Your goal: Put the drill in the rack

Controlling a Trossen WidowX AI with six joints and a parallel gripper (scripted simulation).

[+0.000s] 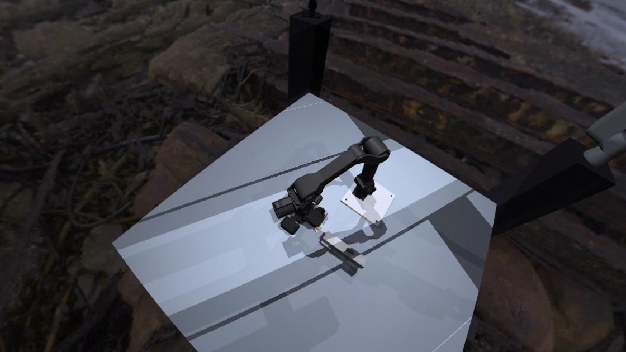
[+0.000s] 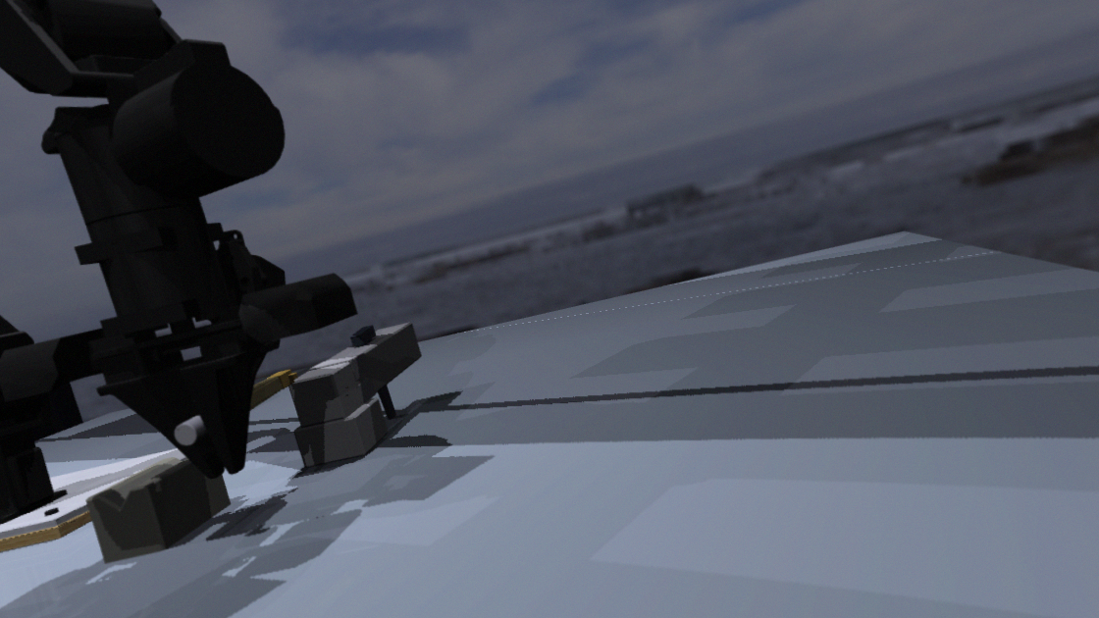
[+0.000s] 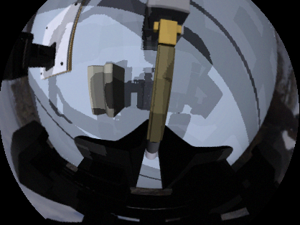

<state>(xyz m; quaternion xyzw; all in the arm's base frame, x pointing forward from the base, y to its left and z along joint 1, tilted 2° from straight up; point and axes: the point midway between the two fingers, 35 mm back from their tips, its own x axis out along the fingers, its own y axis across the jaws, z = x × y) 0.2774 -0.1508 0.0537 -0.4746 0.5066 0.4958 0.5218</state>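
Right now the drill is 4 cm to the left of my gripper tip and 4 cm above it. Also, from my gripper tip: grey fixture block (1 cm ahead, 20 cm to the left, 1 cm above); rack (7 cm behind, 4 cm to the left, 2 cm below); dark key (1 cm ahead, 23 cm to the left, 1 cm above).
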